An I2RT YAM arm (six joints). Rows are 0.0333 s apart.
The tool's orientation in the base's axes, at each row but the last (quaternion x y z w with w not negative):
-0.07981, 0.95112, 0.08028, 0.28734
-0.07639, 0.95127, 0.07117, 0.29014
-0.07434, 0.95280, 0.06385, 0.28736
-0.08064, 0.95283, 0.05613, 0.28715
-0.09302, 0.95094, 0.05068, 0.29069
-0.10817, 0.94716, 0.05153, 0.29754
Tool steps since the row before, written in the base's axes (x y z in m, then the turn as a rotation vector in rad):
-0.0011, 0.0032, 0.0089, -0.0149, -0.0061, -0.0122
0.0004, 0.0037, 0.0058, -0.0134, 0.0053, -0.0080
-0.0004, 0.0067, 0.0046, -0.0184, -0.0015, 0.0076
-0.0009, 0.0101, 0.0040, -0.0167, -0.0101, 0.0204
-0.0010, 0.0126, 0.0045, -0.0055, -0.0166, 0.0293
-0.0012, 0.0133, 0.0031, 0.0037, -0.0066, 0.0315
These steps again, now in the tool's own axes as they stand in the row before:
-0.0044, 0.0043, -0.0073, 0.0197, -0.0043, 0.0009
-0.0040, 0.0041, -0.0039, 0.0149, 0.0070, 0.0003
-0.0029, 0.0070, -0.0029, 0.0111, 0.0024, -0.0164
-0.0027, 0.0103, -0.0023, 0.0036, -0.0056, -0.0274
-0.0036, 0.0127, -0.0024, -0.0096, -0.0139, -0.0297
-0.0031, 0.0133, -0.0010, -0.0199, -0.0062, -0.0248

